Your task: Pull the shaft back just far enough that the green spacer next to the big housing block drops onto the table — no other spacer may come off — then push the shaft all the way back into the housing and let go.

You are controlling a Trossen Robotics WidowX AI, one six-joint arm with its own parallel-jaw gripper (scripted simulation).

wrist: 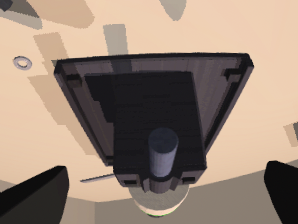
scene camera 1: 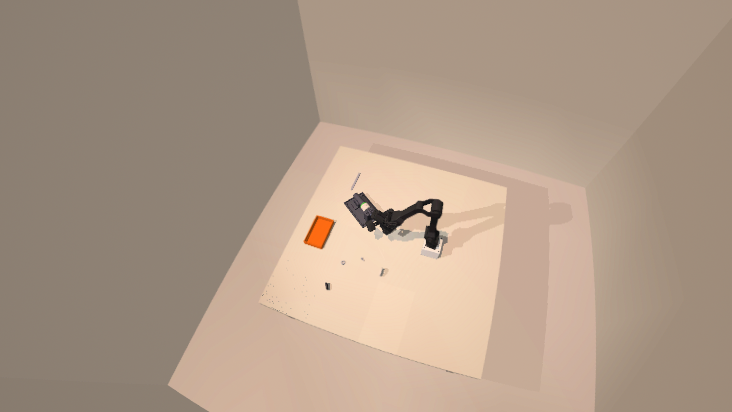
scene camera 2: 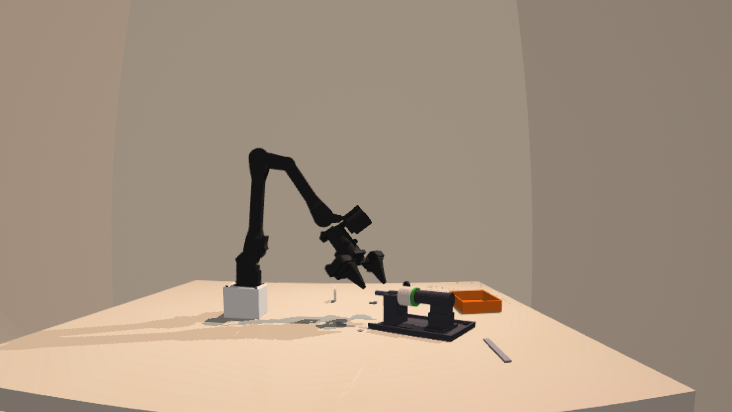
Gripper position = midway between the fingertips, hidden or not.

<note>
My gripper (scene camera 2: 375, 285) is open, holding nothing. Further things: a shaft (wrist: 163, 141), a white spacer (wrist: 149, 200), a housing block (scene camera 2: 440, 324) and an orange tray (scene camera 2: 467, 301).
My gripper is seen too in the wrist view (wrist: 170, 176). The housing block also shows in the wrist view (wrist: 119, 100).
</note>
